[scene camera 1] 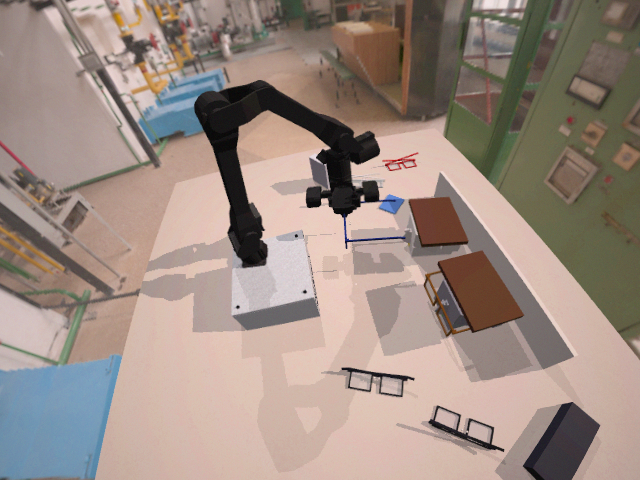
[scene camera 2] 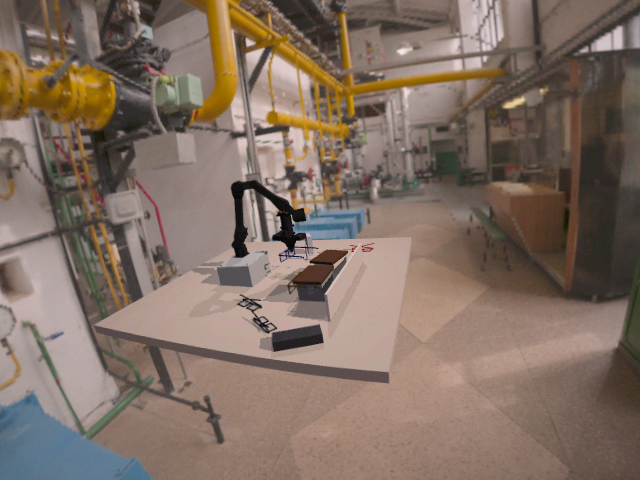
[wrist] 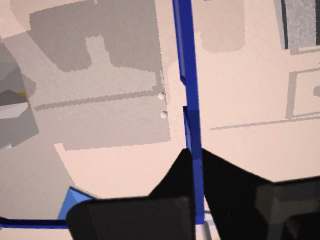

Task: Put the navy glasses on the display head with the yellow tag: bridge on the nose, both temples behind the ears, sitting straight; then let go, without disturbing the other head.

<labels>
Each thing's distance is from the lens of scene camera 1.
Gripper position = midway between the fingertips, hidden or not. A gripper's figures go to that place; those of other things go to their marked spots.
my gripper [scene camera 1: 344, 216]: 73 cm
back panel [scene camera 1: 546, 339]: 70 cm
</labels>
